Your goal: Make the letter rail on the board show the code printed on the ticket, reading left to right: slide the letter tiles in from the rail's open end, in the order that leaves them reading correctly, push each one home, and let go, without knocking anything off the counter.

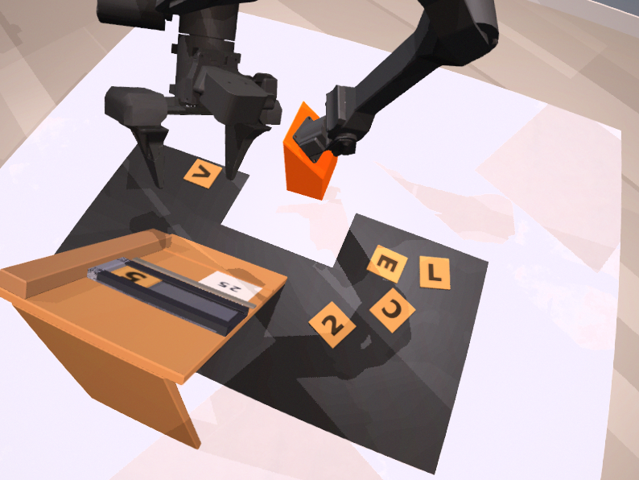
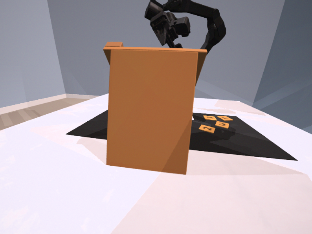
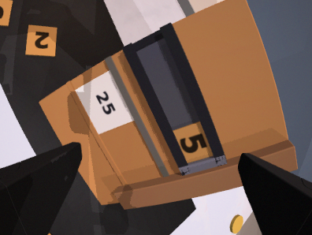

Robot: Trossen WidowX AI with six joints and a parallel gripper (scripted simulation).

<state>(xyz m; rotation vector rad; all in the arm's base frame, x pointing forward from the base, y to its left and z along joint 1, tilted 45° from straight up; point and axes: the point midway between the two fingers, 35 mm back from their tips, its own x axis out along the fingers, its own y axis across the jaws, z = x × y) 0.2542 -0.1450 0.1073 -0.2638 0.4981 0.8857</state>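
The tile marked 2 lies 10 mm ahead of my gripper tip, 190 mm to the left of it and 290 mm below it. Also, from my gripper tip: tile marked 5 (110 mm ahead, 60 mm to the right, 110 mm below); black mat (50 mm behind, 30 mm to the left, 290 mm below); white ticket (50 mm ahead, 30 mm to the left, 190 mm below).
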